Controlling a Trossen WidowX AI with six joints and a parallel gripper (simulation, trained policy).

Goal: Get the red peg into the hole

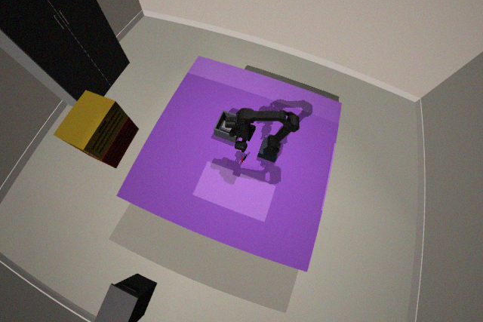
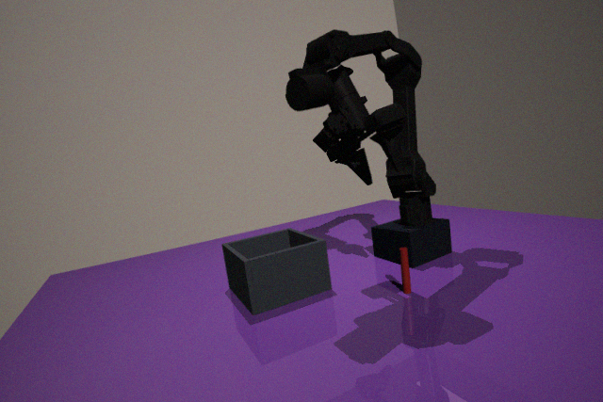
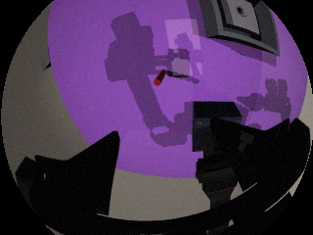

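My gripper tip is 3 cm to the right of the red peg and 16 cm above it. The rest, counted from my gripper tip: dark grey box 18 cm ahead, 15 cm to the right, 18 cm below; then grey plate 18 cm ahead, 15 cm to the right, 16 cm below.
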